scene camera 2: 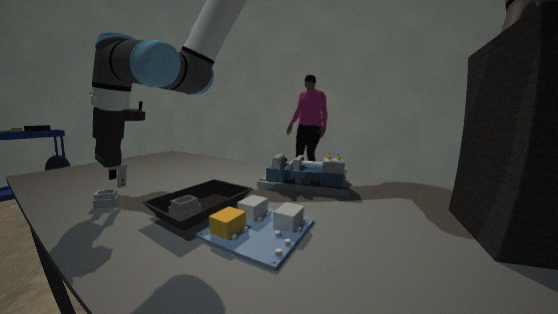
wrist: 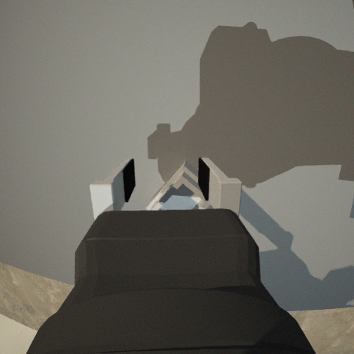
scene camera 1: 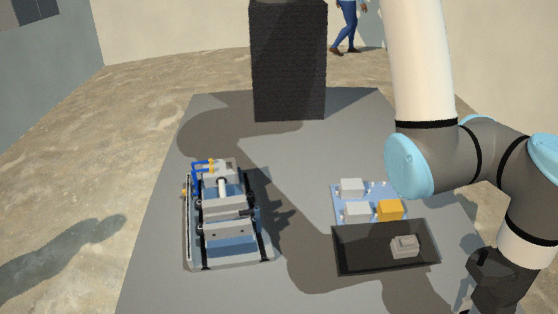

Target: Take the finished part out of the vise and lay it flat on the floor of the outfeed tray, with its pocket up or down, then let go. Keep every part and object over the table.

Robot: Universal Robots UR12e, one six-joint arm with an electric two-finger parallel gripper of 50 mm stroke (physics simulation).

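Seen in the pictures: gripper, fingertip midpoint: (scene camera 2: 117, 182); arm's base, origin of the base link: (scene camera 2: 549, 38).
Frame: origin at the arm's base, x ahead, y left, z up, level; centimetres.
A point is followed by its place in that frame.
A light grey part with a pocket on top (scene camera 2: 106, 199) @(z -43.3, x 89.3, y 49.3 cm) (wrist: 179, 202) stands on the table near its edge, outside the tray, pocket up. My gripper (scene camera 2: 117, 176) @(z -40.4, x 92.8, y 45.3 cm) (wrist: 166, 171) is open and empty above this part; the part's corner points between the fingers, turned at an angle to them. In scene camera 1 the fingers are partly cut off at the lower right. The black outfeed tray (scene camera 1: 345, 271) @(z -43.7, x 76.5, y 22.4 cm) (scene camera 2: 215, 182) @(z -41.8, x 77.9, y 21.1 cm) holds another grey part (scene camera 1: 405, 247) @(z -40.8, x 71.9, y 35.8 cm) (scene camera 2: 184, 206) @(z -41.5, x 68.2, y 37.8 cm), pocket up. The vise (scene camera 1: 227, 229) @(z -36.5, x 73.1, y -2.7 cm) (scene camera 2: 305, 176) @(z -41.1, x 60.3, y -1.6 cm) stands left of the tray in scene camera 1; no part is discernible between its jaws.
A blue plate (scene camera 2: 257, 246) @(z -44.6, x 50.5, y 34.8 cm) beside the tray carries two light grey blocks (scene camera 1: 351, 187) @(z -41.1, x 52.3, y 23.9 cm) (scene camera 1: 357, 211) @(z -41.1, x 60.8, y 25.0 cm) and an orange block (scene camera 1: 390, 210) @(z -41.0, x 60.2, y 33.6 cm) (scene camera 2: 227, 223) @(z -41.3, x 55.9, y 36.6 cm). A tall dark pedestal (scene camera 1: 289, 65) @(z -23.2, x 12.1, y 3.7 cm) (scene camera 2: 500, 150) @(z -25.5, x 11.1, y 9.4 cm) stands on the table. A blue cart (scene camera 2: 35, 134) and a person (scene camera 2: 311, 112) are beyond the table.
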